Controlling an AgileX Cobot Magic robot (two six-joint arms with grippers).
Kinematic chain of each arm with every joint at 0, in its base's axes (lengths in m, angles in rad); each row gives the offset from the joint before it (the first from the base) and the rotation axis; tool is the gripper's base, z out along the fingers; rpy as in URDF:
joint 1: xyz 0 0 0.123 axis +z
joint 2: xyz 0 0 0 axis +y
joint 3: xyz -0.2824 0 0.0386 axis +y
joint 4: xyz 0.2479 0 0.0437 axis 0.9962 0 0.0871
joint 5: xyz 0 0 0 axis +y
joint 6: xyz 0.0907 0 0.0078 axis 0.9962 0 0.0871
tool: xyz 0 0 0 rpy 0 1.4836 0
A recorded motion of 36 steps. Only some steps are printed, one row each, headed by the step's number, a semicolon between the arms.
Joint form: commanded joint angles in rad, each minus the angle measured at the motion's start. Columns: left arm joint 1, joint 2, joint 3, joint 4, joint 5, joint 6; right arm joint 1, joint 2, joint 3, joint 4, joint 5, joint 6.
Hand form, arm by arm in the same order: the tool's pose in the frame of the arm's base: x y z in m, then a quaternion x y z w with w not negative. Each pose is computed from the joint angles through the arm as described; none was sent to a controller.
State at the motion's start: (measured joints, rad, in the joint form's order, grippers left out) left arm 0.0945 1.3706 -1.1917 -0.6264 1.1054 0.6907; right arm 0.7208 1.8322 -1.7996 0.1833 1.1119 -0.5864
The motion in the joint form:
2: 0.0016 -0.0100 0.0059 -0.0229 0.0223 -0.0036; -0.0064 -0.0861 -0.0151 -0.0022 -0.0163 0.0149
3: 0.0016 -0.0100 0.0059 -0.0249 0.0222 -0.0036; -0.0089 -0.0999 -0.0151 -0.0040 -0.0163 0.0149
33: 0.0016 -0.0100 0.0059 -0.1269 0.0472 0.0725; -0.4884 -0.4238 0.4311 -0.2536 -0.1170 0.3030
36: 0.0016 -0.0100 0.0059 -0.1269 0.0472 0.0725; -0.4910 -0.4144 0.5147 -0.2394 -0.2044 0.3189
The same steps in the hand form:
2: 0.2671 -0.0242 0.3385 0.19164 0.91676 -0.22055 0.27237; 0.2813 0.2632 0.3827 -0.55612 0.76633 0.11110 0.30186
3: 0.2672 -0.0244 0.3386 0.19129 0.91653 -0.22140 0.27271; 0.2793 0.2601 0.3879 -0.55452 0.76491 0.11040 0.30859
33: 0.2662 -0.0315 0.3434 0.21335 0.89681 -0.26000 0.28744; 0.2882 0.0627 0.3679 -0.25149 0.91746 -0.04173 0.30542
36: 0.2662 -0.0315 0.3434 0.21335 0.89681 -0.26000 0.28744; 0.2923 0.0642 0.3443 -0.24380 0.92064 -0.03203 0.30324

